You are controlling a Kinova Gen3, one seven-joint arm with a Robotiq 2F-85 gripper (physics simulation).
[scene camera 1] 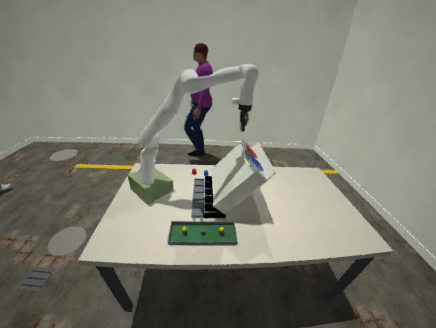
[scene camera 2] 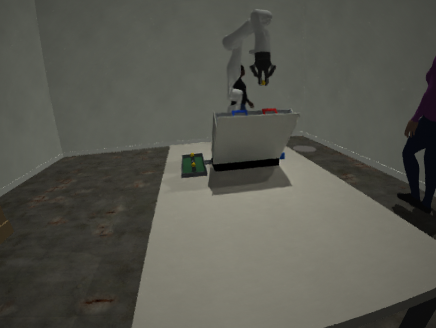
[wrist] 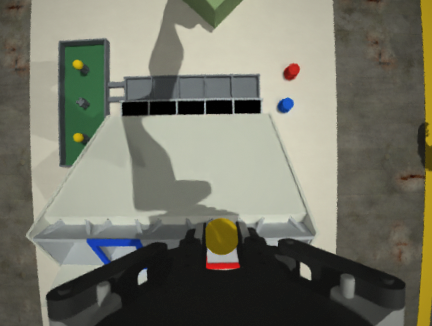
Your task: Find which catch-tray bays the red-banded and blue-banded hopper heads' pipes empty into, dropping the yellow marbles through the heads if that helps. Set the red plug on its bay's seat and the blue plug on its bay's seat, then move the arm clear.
I see my gripper (wrist: pixel 221 234) and a yellow marble (wrist: pixel 221 234).
